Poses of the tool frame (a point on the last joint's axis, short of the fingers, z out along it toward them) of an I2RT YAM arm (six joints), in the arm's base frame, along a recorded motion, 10 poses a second.
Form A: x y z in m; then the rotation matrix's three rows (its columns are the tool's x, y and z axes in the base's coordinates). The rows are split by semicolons.
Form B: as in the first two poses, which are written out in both.
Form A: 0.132, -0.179, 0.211; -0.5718, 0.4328, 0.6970; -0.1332, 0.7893, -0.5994; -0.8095, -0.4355, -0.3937
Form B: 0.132, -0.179, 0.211, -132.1, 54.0, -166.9
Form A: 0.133, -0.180, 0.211; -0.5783, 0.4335, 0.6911; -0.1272, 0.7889, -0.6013; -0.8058, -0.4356, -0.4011
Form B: 0.133, -0.180, 0.211, -132.6, 53.7, -167.6
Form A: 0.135, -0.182, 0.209; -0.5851, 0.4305, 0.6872; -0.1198, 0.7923, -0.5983; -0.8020, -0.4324, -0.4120
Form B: 0.135, -0.182, 0.209, -133.6, 53.3, -168.4
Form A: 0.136, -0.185, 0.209; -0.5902, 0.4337, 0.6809; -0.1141, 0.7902, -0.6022; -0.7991, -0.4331, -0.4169
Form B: 0.136, -0.185, 0.209, -133.9, 53.0, -169.1
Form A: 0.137, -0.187, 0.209; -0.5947, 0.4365, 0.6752; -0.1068, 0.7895, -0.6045; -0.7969, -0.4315, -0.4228
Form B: 0.137, -0.187, 0.209, -134.4, 52.8, -169.8
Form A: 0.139, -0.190, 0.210; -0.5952, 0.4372, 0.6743; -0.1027, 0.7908, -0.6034; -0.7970, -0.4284, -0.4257
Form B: 0.139, -0.190, 0.210, -134.8, 52.8, -170.2
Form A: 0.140, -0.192, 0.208; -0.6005, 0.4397, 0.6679; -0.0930, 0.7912, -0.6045; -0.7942, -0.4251, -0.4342
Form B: 0.140, -0.192, 0.208, -135.6, 52.6, -171.2
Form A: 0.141, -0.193, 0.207; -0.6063, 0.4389, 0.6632; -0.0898, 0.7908, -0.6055; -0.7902, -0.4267, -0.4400
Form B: 0.141, -0.193, 0.207, -135.9, 52.2, -171.6
